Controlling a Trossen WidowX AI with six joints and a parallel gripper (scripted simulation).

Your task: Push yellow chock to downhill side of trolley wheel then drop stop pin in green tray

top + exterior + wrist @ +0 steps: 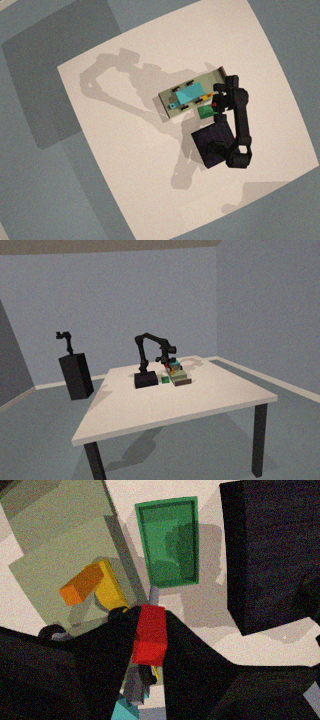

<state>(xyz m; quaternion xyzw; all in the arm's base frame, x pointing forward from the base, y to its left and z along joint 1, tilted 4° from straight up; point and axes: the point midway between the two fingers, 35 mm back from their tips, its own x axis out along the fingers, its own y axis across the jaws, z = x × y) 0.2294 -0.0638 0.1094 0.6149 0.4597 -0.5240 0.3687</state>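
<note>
The red-headed stop pin lies right at my gripper tip. From my gripper tip the other things lie so: green tray 2 cm behind, 14 cm below; then ramp 9 cm ahead, 10 cm to the left, 9 cm below; then teal trolley 9 cm ahead, 10 cm to the left, 2 cm below.
</note>
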